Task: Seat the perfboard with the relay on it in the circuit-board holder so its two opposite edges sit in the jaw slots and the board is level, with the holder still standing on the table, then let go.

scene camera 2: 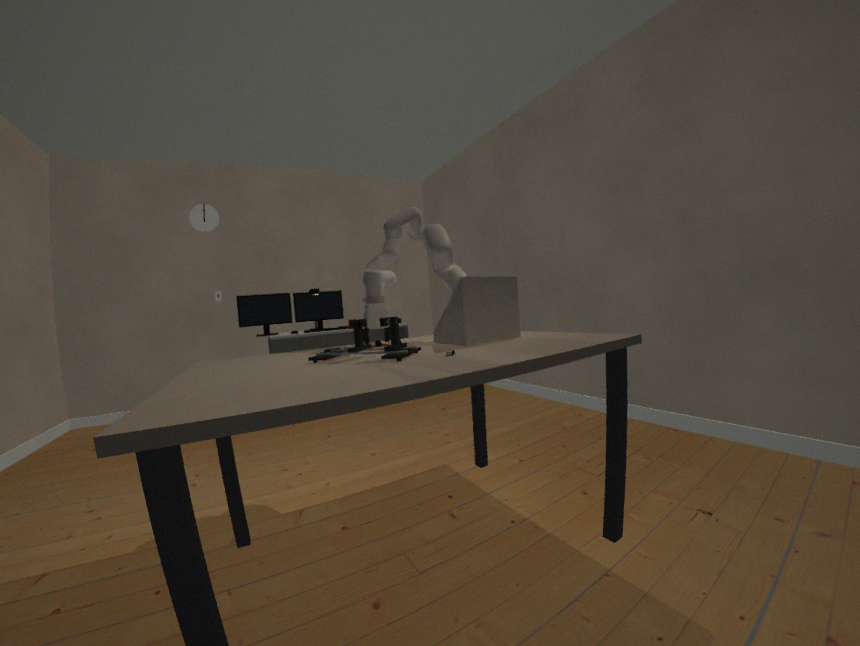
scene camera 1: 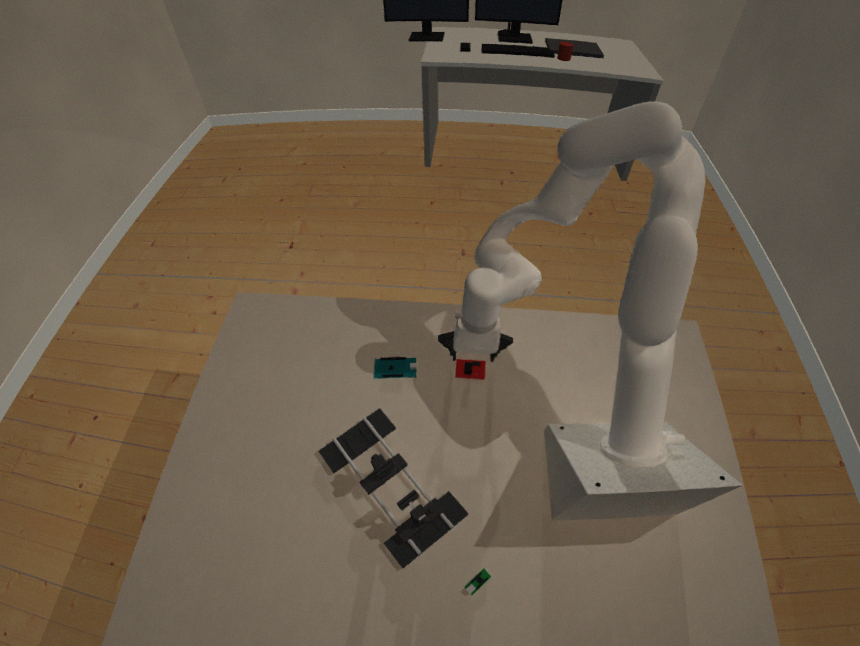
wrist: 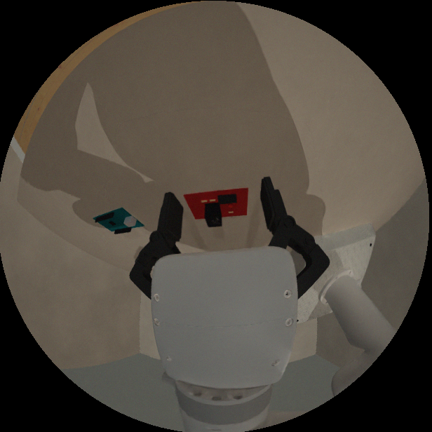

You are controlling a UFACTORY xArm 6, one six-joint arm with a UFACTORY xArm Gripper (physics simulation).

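Seen in the pictures: gripper, between the fingertips: (scene camera 2: pixel 377 342) (scene camera 1: pixel 473 355); arm's base, origin of its link: (scene camera 2: pixel 474 305) (scene camera 1: pixel 632 450).
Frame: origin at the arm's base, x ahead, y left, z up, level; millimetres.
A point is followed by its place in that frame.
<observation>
A red board (scene camera 1: pixel 461 370) {x 322, y -242, z -133 mm} (wrist: pixel 241 209), with a tall black block and a smaller black part on it, lies flat on the table; it looks like the perfboard with the relay. My gripper (scene camera 1: pixel 474 358) {x 295, y -279, z -125 mm} (wrist: pixel 217 192) is open and empty above the red board, with one finger beyond each short end. In the wrist view the board shows between the two fingers, below them. The circuit-board holder (scene camera 1: pixel 357 438) {x 545, y -54, z -119 mm} (scene camera 2: pixel 394 337) {x 405, y 122, z -76 mm} stands on the table, with dark end plates, pale rods and dark upright jaw posts. No board shows in its jaws.
A teal board (scene camera 1: pixel 403 368) {x 461, y -241, z -133 mm} (wrist: pixel 114 220) with black strips lies beside the red board, on the side away from the arm's base. A small green board (scene camera 1: pixel 479 578) {x 280, y 215, z -131 mm} (scene camera 2: pixel 450 353) {x 298, y 244, z -128 mm} lies near the holder's front end. The arm's wedge-shaped base (scene camera 1: pixel 577 467) {x 126, y 43, z 40 mm} (scene camera 2: pixel 486 312) {x 30, y 101, z -30 mm} stands on the table at the right.
</observation>
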